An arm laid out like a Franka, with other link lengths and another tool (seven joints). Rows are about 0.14 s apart.
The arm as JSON. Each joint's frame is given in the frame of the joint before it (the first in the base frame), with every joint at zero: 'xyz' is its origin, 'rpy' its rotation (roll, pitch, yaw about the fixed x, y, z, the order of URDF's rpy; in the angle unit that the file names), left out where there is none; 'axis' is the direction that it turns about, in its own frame. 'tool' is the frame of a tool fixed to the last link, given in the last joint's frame.
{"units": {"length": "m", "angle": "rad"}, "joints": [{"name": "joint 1", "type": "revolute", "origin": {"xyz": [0.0, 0.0, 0.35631]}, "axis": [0.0, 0.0, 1.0]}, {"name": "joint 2", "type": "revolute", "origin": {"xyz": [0.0, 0.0, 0.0]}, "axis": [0.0, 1.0, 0.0]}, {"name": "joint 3", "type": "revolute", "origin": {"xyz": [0.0, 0.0, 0.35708]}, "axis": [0.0, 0.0, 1.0]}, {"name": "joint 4", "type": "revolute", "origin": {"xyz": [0.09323, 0.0, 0.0]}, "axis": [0.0, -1.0, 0.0]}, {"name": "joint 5", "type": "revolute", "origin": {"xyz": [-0.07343, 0.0, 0.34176]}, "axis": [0.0, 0.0, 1.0]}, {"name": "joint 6", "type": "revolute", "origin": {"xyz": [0.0, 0.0, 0.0]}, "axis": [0.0, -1.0, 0.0]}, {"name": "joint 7", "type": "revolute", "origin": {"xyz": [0.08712, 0.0, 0.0]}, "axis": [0.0, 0.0, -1.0]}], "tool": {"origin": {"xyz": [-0.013, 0.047, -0.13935], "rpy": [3.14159, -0.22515, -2.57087]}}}
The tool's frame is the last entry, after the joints.
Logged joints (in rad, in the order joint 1, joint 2, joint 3, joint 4, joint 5, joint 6, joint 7), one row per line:
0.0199, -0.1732, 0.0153, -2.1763, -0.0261, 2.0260, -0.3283
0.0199, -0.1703, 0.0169, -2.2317, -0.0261, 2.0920, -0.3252
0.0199, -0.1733, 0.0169, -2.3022, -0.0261, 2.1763, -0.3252
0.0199, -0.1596, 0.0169, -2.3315, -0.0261, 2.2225, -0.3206
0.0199, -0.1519, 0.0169, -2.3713, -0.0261, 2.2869, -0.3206
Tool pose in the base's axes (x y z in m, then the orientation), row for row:
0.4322, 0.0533, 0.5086, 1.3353, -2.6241, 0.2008
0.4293, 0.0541, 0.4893, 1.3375, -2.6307, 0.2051
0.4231, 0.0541, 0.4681, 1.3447, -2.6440, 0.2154
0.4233, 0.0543, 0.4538, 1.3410, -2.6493, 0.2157
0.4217, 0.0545, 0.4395, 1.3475, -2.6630, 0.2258
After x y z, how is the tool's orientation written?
As a rotation vector, in radians.
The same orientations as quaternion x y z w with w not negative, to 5 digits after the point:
0.45042, -0.88515, 0.06773, 0.09508
0.45022, -0.88553, 0.06904, 0.09152
0.45055, -0.88589, 0.07217, 0.08364
0.44891, -0.88686, 0.07221, 0.08211
0.44897, -0.88728, 0.07523, 0.07421

